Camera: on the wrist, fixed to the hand. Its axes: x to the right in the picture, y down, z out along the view.
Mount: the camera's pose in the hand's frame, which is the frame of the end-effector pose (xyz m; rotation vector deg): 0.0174 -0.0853 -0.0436 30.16 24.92 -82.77
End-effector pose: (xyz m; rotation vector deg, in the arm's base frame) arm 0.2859 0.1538 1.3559 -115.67 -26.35 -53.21
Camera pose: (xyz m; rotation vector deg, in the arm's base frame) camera 0.2260 0.1670 1.4315 -41.67 -100.70 -99.27
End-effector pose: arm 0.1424 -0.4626 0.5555 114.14 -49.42 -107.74
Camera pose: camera 0.2045 -0.4144 0.4980 -118.68 -15.83 47.91
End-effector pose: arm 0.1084 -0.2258 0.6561 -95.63 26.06 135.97
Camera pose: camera 0.1696 -0.1623 0.6148 -80.14 -6.28 44.46
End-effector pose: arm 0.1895 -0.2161 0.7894 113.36 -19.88 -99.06
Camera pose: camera 0.2245 -0.1438 0.7343 -112.04 -40.64 62.38
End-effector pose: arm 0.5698 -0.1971 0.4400 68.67 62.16 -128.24
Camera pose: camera 0.5294 -0.1090 0.4495 -33.40 -53.25 92.62
